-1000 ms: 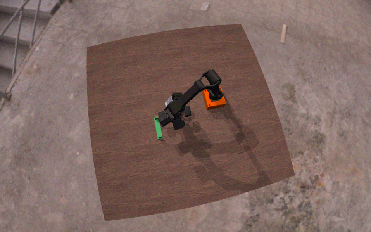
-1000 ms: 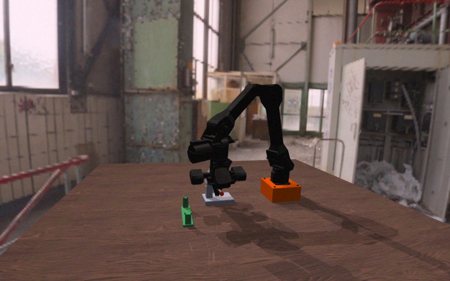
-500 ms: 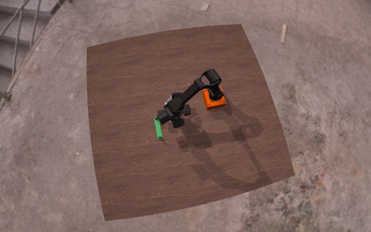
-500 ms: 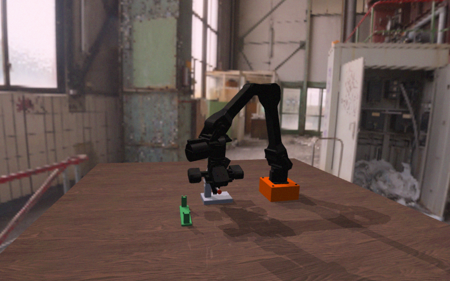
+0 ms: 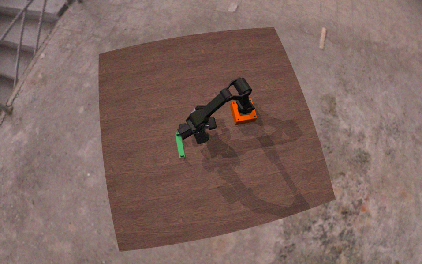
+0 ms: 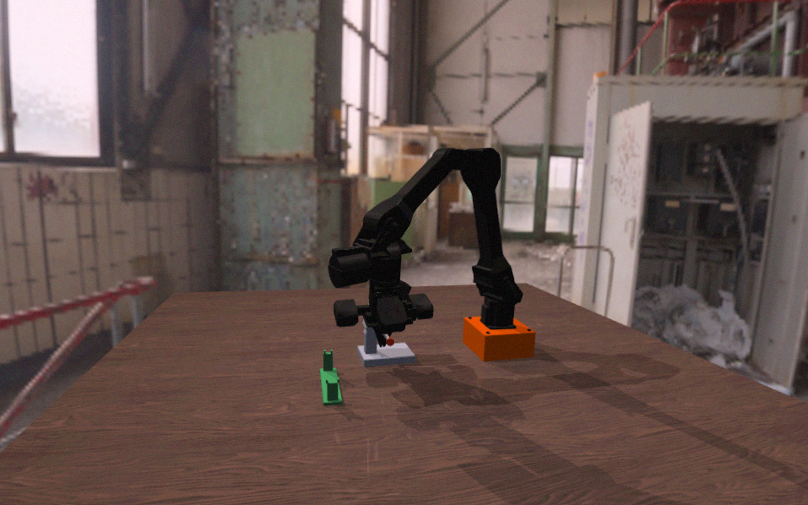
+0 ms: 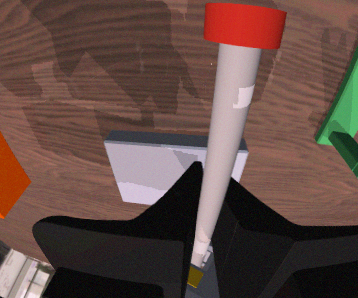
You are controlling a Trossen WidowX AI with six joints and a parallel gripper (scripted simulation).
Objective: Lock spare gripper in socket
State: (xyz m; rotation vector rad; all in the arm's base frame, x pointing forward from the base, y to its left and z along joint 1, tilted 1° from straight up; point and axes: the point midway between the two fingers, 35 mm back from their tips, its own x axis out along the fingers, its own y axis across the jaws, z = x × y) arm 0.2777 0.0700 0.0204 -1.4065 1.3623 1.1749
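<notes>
The grey mount lies 50 mm to the right of my gripper tip and 10 mm behind it. From my gripper tip the other things lie so: green stand 110 mm ahead, 70 mm to the left, 20 mm below; then spare gripper 80 mm above, 50 mm to the right, 20 mm behind.
</notes>
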